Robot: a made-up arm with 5 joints.
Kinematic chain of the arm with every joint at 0, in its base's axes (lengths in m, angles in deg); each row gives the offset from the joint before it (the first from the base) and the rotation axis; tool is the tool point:
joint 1: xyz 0 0 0.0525 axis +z
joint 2: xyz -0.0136 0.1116 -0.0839 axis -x
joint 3: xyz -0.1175 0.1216 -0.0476 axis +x
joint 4: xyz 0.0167 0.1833 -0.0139 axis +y
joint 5: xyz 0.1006 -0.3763 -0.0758 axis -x
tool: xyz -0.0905 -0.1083 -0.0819
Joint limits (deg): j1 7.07..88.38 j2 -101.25..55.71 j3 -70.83..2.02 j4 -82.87..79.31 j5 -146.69..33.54
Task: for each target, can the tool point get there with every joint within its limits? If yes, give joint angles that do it. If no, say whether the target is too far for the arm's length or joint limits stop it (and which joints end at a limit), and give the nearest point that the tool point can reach.
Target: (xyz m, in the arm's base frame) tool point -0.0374 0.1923 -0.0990
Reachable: yes | joints 22.90 -45.91 -15.34 -61.88 -98.93
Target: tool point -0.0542 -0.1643 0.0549
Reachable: yes | joints 41.52 22.77 -40.60 15.15 -7.62
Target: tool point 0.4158 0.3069 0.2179
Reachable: no: joint limits stop it (at a limit: joint 1, joint 3, joint 4) | nearest point 0.0661 0.2026 0.1116 | short by 0.380 m
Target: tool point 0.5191 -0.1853 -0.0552
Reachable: no: joint limits stop it (at a limit: joint 1, joint 2, joint 3) | nearest point 0.1768 -0.1419 -0.0558 | short by 0.345 m
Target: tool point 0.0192 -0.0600 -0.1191
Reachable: yes | joints 48.28 -29.24 -48.94 -21.16 -31.58
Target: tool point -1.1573 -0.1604 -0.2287
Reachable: no: too far | nearest point -0.4279 -0.0593 -0.0969 | short by 0.748 m
